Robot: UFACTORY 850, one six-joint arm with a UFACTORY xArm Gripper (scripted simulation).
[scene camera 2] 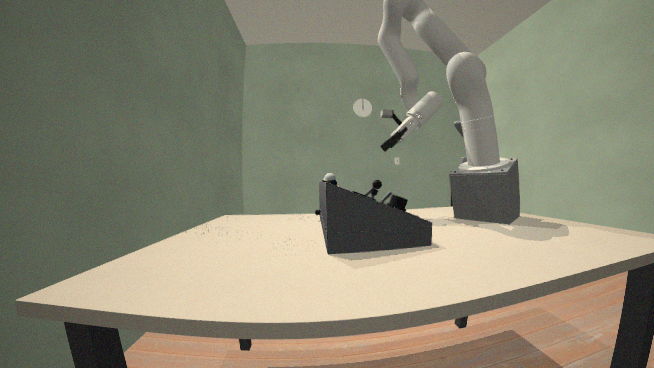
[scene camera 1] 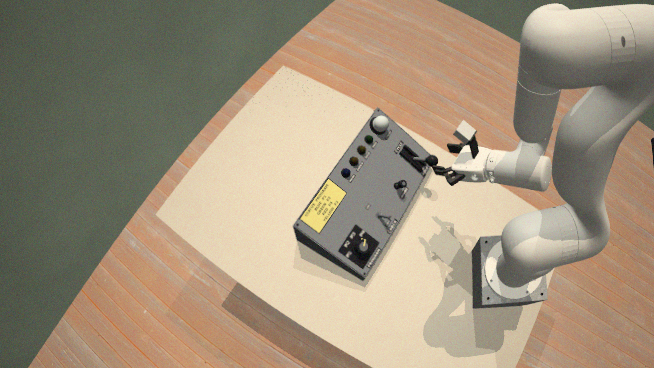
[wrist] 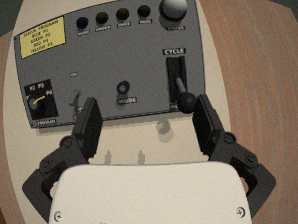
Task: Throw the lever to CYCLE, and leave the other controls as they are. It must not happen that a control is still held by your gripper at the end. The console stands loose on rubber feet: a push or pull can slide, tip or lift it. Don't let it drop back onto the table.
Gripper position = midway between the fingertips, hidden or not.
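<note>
There is a grey sloped console [scene camera 1: 347, 206] in my sight, and I can see the same grey sloped console [scene camera 2: 354, 222] again. The wrist view shows the grey sloped console [wrist: 82, 56] too. I also see my gripper [scene camera 1: 441, 158], and the wrist view shows my gripper [wrist: 147, 107] as well.
</note>
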